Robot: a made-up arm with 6 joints.
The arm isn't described. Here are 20 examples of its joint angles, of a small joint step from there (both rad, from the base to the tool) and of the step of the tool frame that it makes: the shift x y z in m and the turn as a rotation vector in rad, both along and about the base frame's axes.
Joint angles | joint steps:
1: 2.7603 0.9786 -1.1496 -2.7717 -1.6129 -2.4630 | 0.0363 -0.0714 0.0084 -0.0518 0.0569 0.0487
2: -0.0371 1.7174 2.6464 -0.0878 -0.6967 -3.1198 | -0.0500 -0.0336 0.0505 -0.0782 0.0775 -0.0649
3: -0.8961 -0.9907 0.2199 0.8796 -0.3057 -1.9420 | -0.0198 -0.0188 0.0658 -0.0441 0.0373 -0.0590
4: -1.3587 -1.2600 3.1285 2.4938 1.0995 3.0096 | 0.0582 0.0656 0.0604 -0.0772 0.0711 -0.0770
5: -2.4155 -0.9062 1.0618 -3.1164 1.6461 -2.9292 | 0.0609 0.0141 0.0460 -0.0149 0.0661 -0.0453
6: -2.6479 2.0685 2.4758 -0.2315 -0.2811 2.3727 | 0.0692 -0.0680 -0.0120 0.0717 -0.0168 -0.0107
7: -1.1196 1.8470 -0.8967 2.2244 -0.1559 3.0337 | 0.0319 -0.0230 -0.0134 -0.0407 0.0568 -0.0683
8: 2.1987 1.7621 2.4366 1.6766 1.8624 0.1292 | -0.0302 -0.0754 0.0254 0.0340 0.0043 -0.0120
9: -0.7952 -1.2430 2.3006 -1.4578 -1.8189 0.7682 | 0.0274 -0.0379 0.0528 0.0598 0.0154 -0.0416
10: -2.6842 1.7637 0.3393 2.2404 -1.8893 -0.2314 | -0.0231 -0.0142 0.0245 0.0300 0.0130 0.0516
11: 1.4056 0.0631 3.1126 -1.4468 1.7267 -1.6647 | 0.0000 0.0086 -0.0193 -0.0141 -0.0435 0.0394
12: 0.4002 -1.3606 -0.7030 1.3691 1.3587 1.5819 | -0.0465 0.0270 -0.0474 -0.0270 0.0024 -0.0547
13: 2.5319 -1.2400 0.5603 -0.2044 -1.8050 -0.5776 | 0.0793 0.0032 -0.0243 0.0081 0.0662 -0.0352
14: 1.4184 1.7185 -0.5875 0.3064 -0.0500 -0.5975 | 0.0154 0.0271 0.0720 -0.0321 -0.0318 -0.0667
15: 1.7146 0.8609 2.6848 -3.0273 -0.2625 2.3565 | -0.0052 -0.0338 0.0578 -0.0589 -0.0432 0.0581
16: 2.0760 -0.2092 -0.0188 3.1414 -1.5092 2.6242 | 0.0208 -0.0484 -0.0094 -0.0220 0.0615 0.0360
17: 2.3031 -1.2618 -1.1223 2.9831 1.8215 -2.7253 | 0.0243 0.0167 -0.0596 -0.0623 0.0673 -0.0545
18: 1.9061 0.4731 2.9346 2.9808 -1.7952 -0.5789 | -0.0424 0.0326 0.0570 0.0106 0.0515 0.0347
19: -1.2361 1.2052 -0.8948 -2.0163 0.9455 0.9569 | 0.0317 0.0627 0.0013 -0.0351 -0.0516 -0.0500
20: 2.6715 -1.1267 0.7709 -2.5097 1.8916 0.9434 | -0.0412 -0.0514 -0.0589 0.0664 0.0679 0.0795
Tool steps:
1: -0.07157 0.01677 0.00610 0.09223 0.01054 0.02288
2: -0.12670 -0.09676 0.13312 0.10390 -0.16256 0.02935
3: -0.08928 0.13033 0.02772 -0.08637 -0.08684 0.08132
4: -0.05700 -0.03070 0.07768 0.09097 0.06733 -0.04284
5: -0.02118 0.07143 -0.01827 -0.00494 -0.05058 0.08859
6: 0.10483 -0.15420 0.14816 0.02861 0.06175 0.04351
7: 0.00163 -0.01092 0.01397 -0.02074 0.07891 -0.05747
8: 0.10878 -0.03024 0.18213 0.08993 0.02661 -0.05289
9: -0.01166 -0.07164 -0.15146 0.00093 -0.07539 0.07647
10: -0.07121 0.00660 0.03115 0.02404 0.00311 -0.01260
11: 0.00174 0.00164 0.04653 -0.07462 -0.01123 -0.03638
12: 0.09241 0.01315 -0.06102 -0.02477 0.12585 -0.01287
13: 0.01003 0.09008 0.02301 -0.02490 0.05221 0.07456
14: 0.00690 0.05403 -0.07269 0.00474 -0.07605 -0.05054
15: 0.02971 -0.17912 -0.04025 0.13309 0.03013 0.00149
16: 0.00705 -0.06658 0.04852 -0.03253 0.01097 -0.00970
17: -0.01976 -0.02186 -0.09591 -0.14629 -0.06586 -0.00953
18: -0.02990 -0.00789 -0.04571 -0.03601 0.00809 -0.02459
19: -0.00695 0.07215 -0.01343 -0.00110 0.01096 -0.03878
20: -0.00020 -0.04711 -0.06075 -0.04719 -0.09603 -0.08321
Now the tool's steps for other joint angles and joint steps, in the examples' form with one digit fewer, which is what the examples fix.
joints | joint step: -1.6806 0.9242 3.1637 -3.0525 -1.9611 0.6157 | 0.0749 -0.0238 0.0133 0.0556 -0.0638 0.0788
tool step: 0.0024 0.0412 -0.0288 -0.1132 -0.0562 0.0974
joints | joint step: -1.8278 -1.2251 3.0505 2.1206 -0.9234 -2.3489 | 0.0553 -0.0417 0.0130 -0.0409 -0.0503 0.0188
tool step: -0.0954 -0.0637 -0.0604 -0.0518 0.0725 0.0482
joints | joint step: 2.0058 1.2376 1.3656 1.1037 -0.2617 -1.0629 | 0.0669 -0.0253 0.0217 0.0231 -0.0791 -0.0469
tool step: -0.1516 -0.1052 0.1006 0.0071 0.0407 -0.0061
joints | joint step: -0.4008 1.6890 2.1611 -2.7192 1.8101 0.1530 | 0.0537 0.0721 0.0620 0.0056 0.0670 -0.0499
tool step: 0.0392 0.1378 -0.0906 0.0328 0.0422 -0.0187
